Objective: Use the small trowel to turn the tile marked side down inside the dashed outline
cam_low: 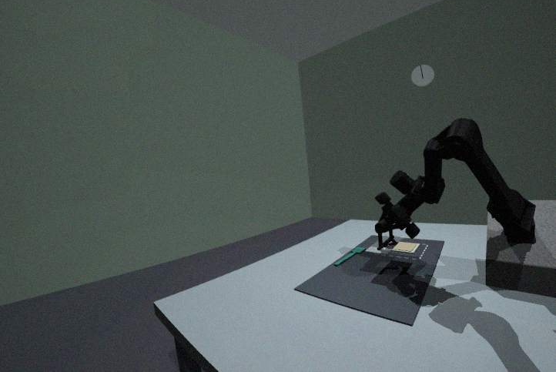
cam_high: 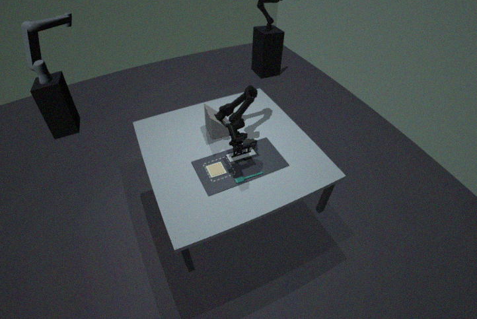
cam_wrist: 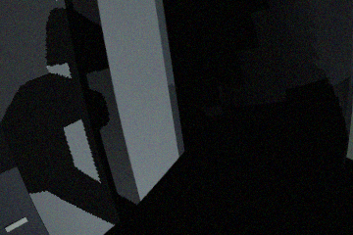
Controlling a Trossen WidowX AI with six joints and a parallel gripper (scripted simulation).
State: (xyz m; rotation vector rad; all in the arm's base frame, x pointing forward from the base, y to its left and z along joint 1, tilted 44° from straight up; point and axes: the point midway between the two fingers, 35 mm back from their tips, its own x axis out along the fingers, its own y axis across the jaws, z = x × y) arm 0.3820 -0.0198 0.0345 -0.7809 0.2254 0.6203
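Now: the teal trowel 130 mm ahead of my gripper tip, 10 mm to the right of it and 120 mm below it. Also, from my gripper tip: dark mat: 10 mm behind, 10 mm to the left, 150 mm below; then tile: 20 mm behind, 180 mm to the right, 120 mm below.
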